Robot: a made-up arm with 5 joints.
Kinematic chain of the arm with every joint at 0, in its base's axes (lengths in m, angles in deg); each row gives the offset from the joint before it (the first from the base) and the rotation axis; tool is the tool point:
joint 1: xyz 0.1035 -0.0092 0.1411 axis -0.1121 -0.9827 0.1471
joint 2: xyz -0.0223 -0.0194 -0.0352 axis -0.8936 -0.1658 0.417
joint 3: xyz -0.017 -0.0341 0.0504 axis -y
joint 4: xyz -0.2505 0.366 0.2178 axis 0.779 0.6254 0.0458
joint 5: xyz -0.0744 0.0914 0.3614 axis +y
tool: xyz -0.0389 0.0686 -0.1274
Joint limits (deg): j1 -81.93..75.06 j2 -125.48..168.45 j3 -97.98..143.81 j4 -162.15..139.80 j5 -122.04..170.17
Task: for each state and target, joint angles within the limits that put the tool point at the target. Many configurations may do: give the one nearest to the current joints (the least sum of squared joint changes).
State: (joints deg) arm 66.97 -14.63 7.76 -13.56 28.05
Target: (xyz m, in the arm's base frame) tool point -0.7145 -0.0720 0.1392
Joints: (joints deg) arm 75.06 -49.61 -1.45 6.44 32.60
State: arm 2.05 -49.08 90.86 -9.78 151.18
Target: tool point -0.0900 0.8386 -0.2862
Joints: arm 17.45 -22.07 107.86 -35.01 148.06
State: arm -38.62 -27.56 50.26 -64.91 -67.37
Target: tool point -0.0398 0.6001 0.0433
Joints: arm -21.06 -9.56 78.01 -98.12 -49.60
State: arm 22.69 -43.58 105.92 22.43 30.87
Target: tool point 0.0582 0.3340 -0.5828
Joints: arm 38.72 -2.34 110.80 17.40 44.66
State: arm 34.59 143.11 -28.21 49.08 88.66
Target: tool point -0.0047 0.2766 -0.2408
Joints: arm 28.20 135.00 -26.86 94.75 93.39
